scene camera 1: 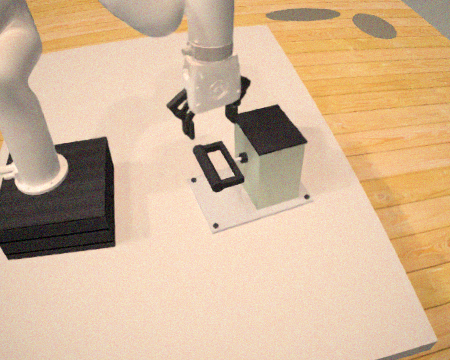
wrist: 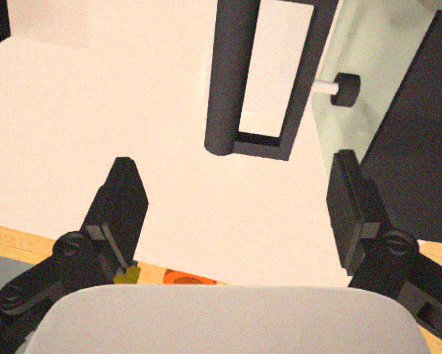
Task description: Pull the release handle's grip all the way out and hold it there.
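The release handle is a black rectangular loop whose round grip bar (scene camera 1: 206,167) (wrist: 230,75) forms the side away from the housing. A short pale rod (wrist: 325,87) joins the loop to a black collar (scene camera 1: 243,157) (wrist: 346,90) on the pale green housing (scene camera 1: 280,175) (wrist: 370,55), which has a dark top. My gripper (scene camera 1: 211,128) (wrist: 233,177) is open and empty. In the scene view it is above and behind the handle, with one finger near the housing's top edge. In the wrist view the loop's near end lies ahead of the gap between the fingers, touching neither.
The housing stands on a light base plate (scene camera 1: 225,215) with dark bolts, on the pale table (scene camera 1: 175,300). The black robot base block (scene camera 1: 55,210) is at the left. An orange ring-shaped object (wrist: 172,276) shows past the table edge in the wrist view.
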